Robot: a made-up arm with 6 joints. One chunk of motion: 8 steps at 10 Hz.
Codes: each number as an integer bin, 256 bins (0 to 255) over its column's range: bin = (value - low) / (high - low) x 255, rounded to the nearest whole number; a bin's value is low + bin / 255 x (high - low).
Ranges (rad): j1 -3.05..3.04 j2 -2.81..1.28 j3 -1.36..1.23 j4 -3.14..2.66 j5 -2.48..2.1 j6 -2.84..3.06
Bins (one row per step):
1: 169 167 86 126 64 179
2: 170 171 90 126 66 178
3: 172 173 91 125 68 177
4: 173 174 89 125 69 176
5: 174 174 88 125 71 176
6: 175 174 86 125 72 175
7: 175 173 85 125 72 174
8: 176 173 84 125 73 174
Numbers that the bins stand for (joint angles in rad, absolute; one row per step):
1: 0.9861 -0.1315 -0.4865 -0.2741 -1.3305 1.3016
2: 1.0100 -0.0673 -0.4459 -0.2741 -1.2946 1.2784
3: 1.0578 -0.0352 -0.4357 -0.2969 -1.2587 1.2553
4: 1.0816 -0.0192 -0.4560 -0.2969 -1.2407 1.2322
5: 1.1055 -0.0192 -0.4662 -0.2969 -1.2048 1.2322
6: 1.1294 -0.0192 -0.4865 -0.2969 -1.1868 1.2090
7: 1.1294 -0.0352 -0.4967 -0.2969 -1.1868 1.1859
8: 1.1533 -0.0352 -0.5068 -0.2969 -1.1689 1.1859

